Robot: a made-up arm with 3 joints. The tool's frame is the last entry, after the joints.
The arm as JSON. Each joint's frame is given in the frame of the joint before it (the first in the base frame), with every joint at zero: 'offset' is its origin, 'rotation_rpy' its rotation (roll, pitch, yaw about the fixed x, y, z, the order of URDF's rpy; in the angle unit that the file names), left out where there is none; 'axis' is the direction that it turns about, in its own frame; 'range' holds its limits. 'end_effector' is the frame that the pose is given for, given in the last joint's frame.
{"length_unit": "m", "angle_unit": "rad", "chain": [
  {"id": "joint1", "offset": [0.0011, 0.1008, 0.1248], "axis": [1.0, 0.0, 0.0], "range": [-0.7, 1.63]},
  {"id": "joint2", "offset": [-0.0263, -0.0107, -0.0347], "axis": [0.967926, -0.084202, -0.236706], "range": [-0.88, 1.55]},
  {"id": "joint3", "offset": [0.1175, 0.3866, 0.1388], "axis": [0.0, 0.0, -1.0], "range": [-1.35, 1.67]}
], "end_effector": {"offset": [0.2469, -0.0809, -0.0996], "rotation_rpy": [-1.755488, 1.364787, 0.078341]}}
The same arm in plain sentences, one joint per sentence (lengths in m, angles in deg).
The arm has three revolute joints in a row. What follows holds with every joint at zero, and every direction is one of the base frame's. Joint 1 sits 0.0011 m along +x and 0.1008 m along +y and 0.1248 m along +z from the base frame's origin and turns about +x, from -40.11 to 93.39 deg. Joint 2 sits 0.0263 m along -x and 0.0107 m along -y and 0.0347 m along -z from joint 1 and turns about the direction (0.967926, -0.084202, -0.236706), from -50.42 to 88.81 deg. Joint 3 sits 0.1175 m along +x and 0.3866 m along +y and 0.1388 m along +z from joint 2 and turns about -z, from -77.35 to 95.68 deg. The tool frame, which is the frame that the pose is given for, sits 0.2469 m along +x and 0.0809 m along -y and 0.0996 m along -z from joint 3; its axes are the base frame's turned by roll -100.58, pitch 78.2 and yaw 4.49 deg (as in URDF: about the fixed x, then y, then z).
